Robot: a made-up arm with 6 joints.
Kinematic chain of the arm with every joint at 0, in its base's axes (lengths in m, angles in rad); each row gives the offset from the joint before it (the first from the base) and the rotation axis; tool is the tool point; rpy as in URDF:
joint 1: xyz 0 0 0.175 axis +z
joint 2: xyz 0 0 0 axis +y
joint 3: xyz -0.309 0 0.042 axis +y
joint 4: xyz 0.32 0 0.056 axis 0.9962 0 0.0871
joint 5: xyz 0 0 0 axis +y
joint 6: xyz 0.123 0 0.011 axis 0.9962 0 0.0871
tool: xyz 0 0 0 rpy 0 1.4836 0
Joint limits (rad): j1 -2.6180..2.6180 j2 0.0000..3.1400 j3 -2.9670..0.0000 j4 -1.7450..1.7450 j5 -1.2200..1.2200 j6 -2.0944..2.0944
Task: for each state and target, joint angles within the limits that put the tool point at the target. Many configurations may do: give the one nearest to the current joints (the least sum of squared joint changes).
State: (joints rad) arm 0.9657 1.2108 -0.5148 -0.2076 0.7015 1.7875
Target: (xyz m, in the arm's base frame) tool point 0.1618 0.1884 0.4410
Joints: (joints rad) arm 0.9304 0.8350 -0.8753 -0.2305 0.6560 1.7875
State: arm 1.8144 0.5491 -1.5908 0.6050 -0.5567 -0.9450
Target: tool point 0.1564 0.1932 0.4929
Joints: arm 1.1286 0.8163 -0.6969 0.8689 -0.6699 -0.9450
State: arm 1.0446 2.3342 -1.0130 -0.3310 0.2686 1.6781
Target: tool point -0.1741 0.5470 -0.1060
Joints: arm 1.8789 2.7622 -1.6925 -0.3311 0.0010 1.6781
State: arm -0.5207 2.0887 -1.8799 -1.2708 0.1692 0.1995
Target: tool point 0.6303 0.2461 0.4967
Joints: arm 0.3670 2.3613 -2.5134 -1.2644 -0.0284 0.1995
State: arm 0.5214 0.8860 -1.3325 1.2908 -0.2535 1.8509
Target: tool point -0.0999 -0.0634 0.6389
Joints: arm 0.3815 0.0580 -1.0268 1.3054 -0.1807 1.8509
